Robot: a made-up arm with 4 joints. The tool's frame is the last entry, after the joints. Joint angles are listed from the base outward. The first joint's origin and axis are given. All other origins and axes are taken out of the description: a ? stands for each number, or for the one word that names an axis. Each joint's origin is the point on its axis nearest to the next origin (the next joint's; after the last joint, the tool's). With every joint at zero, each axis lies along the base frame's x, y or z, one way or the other. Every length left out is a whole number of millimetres.
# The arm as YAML. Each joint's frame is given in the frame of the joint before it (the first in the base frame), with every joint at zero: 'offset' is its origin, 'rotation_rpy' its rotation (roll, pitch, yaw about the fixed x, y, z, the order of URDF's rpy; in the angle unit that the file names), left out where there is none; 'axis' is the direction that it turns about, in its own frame. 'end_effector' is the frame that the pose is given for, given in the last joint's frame.
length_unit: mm
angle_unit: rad
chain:
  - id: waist
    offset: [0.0, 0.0, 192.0]
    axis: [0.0, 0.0, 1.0]
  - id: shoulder
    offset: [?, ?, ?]
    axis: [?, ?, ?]
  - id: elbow
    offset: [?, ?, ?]
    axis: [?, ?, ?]
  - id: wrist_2
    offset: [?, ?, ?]
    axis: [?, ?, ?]
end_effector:
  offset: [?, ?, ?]
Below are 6 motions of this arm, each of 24 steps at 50 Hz.
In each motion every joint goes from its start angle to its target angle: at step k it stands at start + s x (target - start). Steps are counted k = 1, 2, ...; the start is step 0. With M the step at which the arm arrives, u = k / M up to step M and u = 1 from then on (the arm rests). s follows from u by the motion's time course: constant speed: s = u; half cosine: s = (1 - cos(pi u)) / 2; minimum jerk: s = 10 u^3 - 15 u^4 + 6 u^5.
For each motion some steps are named. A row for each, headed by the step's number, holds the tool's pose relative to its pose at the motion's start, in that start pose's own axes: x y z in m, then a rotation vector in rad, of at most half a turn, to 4 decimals.
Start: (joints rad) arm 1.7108 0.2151 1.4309 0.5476
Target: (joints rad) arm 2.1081 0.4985 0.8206 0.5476
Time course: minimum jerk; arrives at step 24
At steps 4, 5, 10, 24:
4: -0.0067 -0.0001 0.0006 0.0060 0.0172 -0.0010
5: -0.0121 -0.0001 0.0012 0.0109 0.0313 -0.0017
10: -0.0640 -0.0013 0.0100 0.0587 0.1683 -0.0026
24: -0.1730 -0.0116 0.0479 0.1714 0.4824 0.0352

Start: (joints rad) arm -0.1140 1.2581 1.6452 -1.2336
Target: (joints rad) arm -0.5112 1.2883 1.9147 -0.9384
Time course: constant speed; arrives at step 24
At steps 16, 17, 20, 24:
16: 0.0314 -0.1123 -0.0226 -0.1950 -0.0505 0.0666
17: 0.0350 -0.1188 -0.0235 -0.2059 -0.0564 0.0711
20: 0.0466 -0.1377 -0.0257 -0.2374 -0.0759 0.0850
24: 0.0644 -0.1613 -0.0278 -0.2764 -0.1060 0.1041

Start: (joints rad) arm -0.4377 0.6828 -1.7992 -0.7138
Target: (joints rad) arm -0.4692 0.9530 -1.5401 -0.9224
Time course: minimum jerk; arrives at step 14
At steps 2, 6, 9, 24:
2: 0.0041 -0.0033 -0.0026 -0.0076 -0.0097 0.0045
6: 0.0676 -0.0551 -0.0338 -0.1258 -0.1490 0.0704
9: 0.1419 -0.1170 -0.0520 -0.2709 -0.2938 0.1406
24: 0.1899 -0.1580 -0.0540 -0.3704 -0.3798 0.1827

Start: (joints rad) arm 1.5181 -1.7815 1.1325 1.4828
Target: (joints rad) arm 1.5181 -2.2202 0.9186 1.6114
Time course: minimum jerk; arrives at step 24
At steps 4, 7, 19, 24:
4: -0.0003 -0.0070 0.0017 -0.0231 0.0020 -0.0046
7: -0.0014 -0.0298 0.0084 -0.0990 0.0078 -0.0196
19: -0.0062 -0.1606 0.0984 -0.6106 0.0170 -0.1165
24: -0.0064 -0.1689 0.1089 -0.6529 0.0155 -0.1240

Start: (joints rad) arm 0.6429 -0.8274 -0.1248 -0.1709
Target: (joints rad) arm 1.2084 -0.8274 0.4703 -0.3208
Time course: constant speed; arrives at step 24
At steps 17, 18, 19, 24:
17: 0.1756 -0.1875 0.0184 -0.3592 -0.3460 0.4016
18: 0.1876 -0.1954 0.0227 -0.3779 -0.3654 0.4288
19: 0.1997 -0.2028 0.0274 -0.3962 -0.3847 0.4563
24: 0.2615 -0.2323 0.0544 -0.4830 -0.4797 0.5992

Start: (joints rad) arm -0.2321 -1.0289 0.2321 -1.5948
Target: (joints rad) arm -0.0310 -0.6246 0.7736 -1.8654
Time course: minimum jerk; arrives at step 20
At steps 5, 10, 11, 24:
5: -0.0121 -0.0382 -0.0194 -0.0973 0.0179 0.0433
10: -0.0509 -0.1991 -0.0555 -0.4664 0.0971 0.2187
11: -0.0573 -0.2385 -0.0549 -0.5524 0.1179 0.2613
24: -0.0686 -0.4050 -0.0129 -0.9269 0.2167 0.4479

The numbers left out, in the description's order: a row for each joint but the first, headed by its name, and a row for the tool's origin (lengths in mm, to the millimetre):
shoulder: xyz -36.0 -144.0 0.0, axis 0.0 -1.0 0.0
elbow: xyz -107.0 0.0 58.0, axis 0.0 -1.0 0.0
wrist_2: xyz -138.0 0.0 -389.0, axis 0.0 0.0 -1.0
tool: xyz -12.0 66.0 0.0

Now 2 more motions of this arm.
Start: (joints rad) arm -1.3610 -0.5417 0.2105 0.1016
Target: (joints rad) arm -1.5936 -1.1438 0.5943 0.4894
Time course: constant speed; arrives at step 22
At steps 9, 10, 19, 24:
9: -0.0103 0.0327 0.0317 0.0184 0.0943 -0.2471
10: -0.0109 0.0362 0.0350 0.0200 0.1051 -0.2743
19: -0.0122 0.0657 0.0621 0.0304 0.2052 -0.5170
24: -0.0114 0.0747 0.0701 0.0322 0.2399 -0.5968

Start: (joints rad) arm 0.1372 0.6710 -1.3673 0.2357
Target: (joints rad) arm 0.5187 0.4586 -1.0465 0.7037
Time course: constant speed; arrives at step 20
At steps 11, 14, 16, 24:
11: 0.0734 -0.0873 0.0210 -0.1000 -0.1017 -0.0920
14: 0.0956 -0.1081 0.0299 -0.1211 -0.1329 -0.1154
16: 0.1109 -0.1210 0.0365 -0.1336 -0.1543 -0.1306
24: 0.1423 -0.1448 0.0513 -0.1549 -0.1984 -0.1599

